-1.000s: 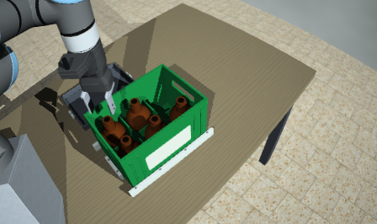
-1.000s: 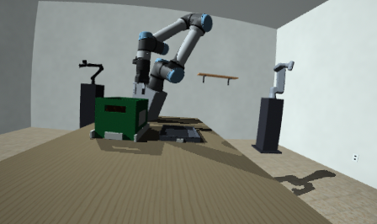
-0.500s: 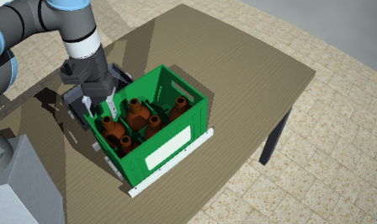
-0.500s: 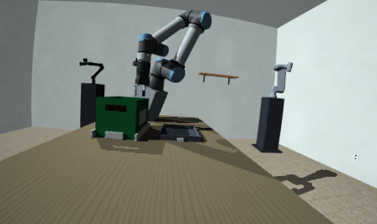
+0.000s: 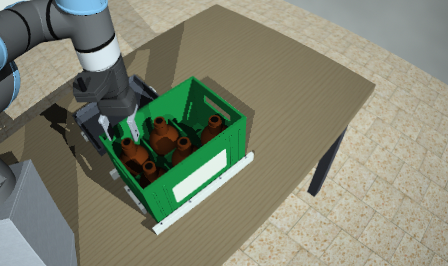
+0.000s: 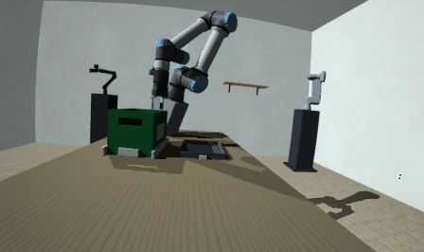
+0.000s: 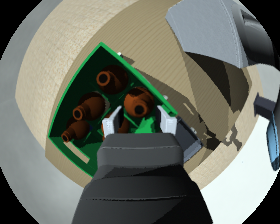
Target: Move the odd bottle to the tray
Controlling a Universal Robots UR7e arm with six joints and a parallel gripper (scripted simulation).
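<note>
The crate is 9 cm ahead of my hand, 4 cm to the right of it and 11 cm below it. From my hand the other things lie so: dark grey tray: 6 cm ahead, 25 cm to the left, 19 cm below.
</note>
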